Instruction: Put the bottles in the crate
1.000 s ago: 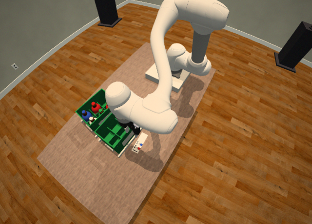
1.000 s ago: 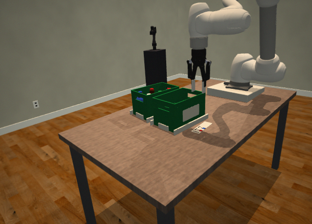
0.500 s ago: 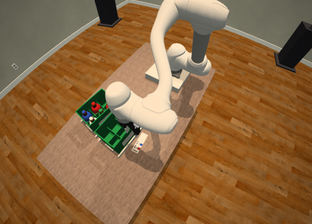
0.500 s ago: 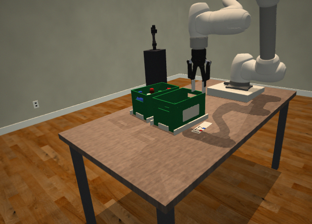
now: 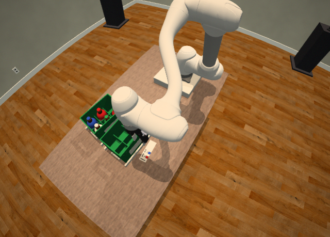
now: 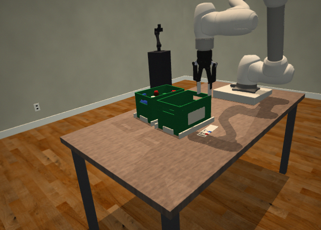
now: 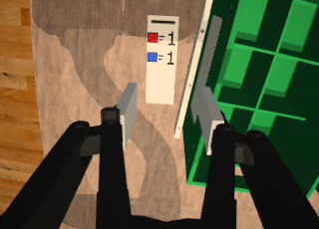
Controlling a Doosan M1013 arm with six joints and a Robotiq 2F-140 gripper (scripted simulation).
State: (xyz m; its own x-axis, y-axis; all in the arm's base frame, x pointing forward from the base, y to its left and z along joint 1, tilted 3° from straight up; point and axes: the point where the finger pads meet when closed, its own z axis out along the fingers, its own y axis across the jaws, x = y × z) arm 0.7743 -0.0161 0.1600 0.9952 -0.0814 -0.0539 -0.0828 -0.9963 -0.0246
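Now: the green-label bottle 8 cm behind my hand, 32 cm to the right of it and 16 cm below it. Also, from my hand: white-label bottle 35 cm to the right, 16 cm below; then blue-label bottle 2 cm behind, 43 cm to the right, 16 cm below; then pick list 2 cm behind, 1 cm to the left, 25 cm below.
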